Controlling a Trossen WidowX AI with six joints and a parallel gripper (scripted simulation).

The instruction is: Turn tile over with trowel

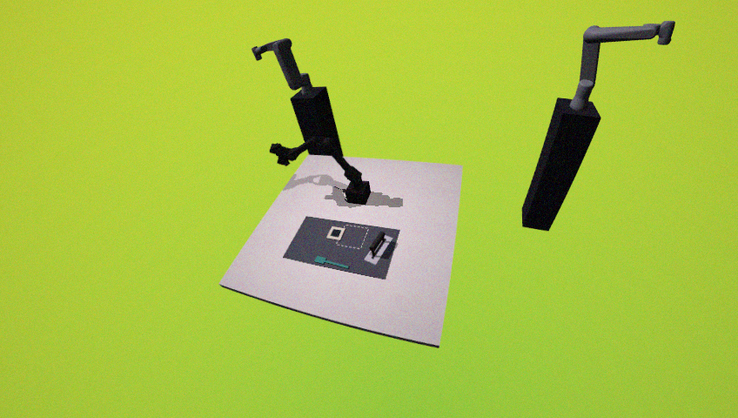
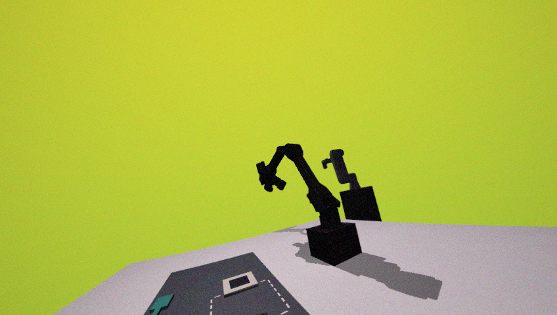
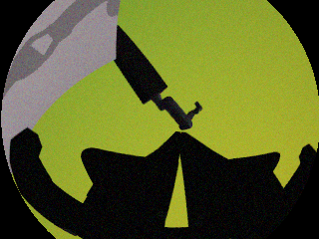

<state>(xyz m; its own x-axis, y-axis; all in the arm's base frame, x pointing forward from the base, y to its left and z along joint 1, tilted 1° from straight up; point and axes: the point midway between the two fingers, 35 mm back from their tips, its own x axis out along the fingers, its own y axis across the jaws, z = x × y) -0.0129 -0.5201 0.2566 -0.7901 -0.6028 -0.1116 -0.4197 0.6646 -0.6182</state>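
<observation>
Right now my gripper tip is 390 mm short of the small trowel, 810 mm to the right of it and 300 mm above it. The rest, counted from my gripper tip: teal tool-shaped piece (580 mm ahead, 550 mm to the left, 340 mm below); dark mat (440 mm ahead, 570 mm to the left, 360 mm below); tan tile (380 mm ahead, 510 mm to the left, 330 mm below).
</observation>
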